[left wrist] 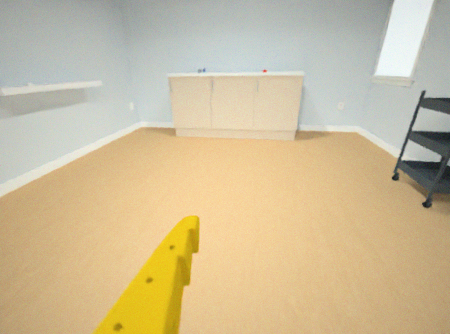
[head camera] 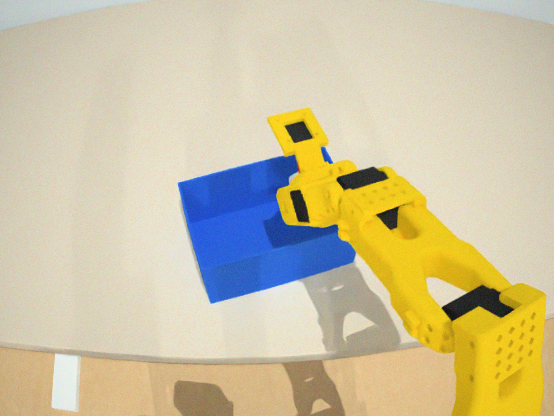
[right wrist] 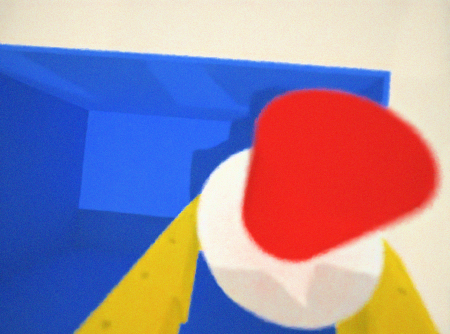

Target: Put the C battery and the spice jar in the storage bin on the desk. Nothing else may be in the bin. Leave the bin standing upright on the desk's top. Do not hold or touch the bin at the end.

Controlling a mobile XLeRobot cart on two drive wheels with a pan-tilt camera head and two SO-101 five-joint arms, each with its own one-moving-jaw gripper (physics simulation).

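Frame: origin at the left arm's base, x back, y right, z up, level; centimetres.
Seen in the pictures: left hand, its tool point: (left wrist: 198, 229); right hand, its tool point: (right wrist: 214, 203).
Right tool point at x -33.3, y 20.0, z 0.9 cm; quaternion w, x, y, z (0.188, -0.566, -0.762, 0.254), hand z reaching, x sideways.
Observation:
A point is followed by its place in that frame.
The blue storage bin (head camera: 225, 237) {z -5.3, x -33.3, y 13.0 cm} (right wrist: 135, 165) {z -5.3, x -32.7, y 13.5 cm} stands upright on the desk (head camera: 125, 125) {z -5.5, x -53.1, y -2.0 cm}. The visible left part of its floor is bare; the arm and its shadow cover the right part. My right gripper (right wrist: 292, 223) is shut on the spice jar (right wrist: 335, 175), a white round body with a red lid. The jar is at the bin's right end, seen from above; its height over the bin floor cannot be told. In the head view the jaws are hidden under the wrist. My left gripper (left wrist: 192, 222) shows one notched jaw, fully open, over the floor. The C battery does not show.
The desk's front edge (head camera: 150, 357) {z -6.2, x -19.1, y 4.3 cm} runs below the bin in the head view. The left wrist view shows a far cabinet (left wrist: 235, 102) {z -24.3, x 317.0, y 32.3 cm} with small items on top, a wall shelf (left wrist: 50, 89) {z 3.4, x 196.5, y 190.5 cm} at the left and a dark cart (left wrist: 410, 125) {z -26.7, x 208.9, y -123.2 cm} at the right.

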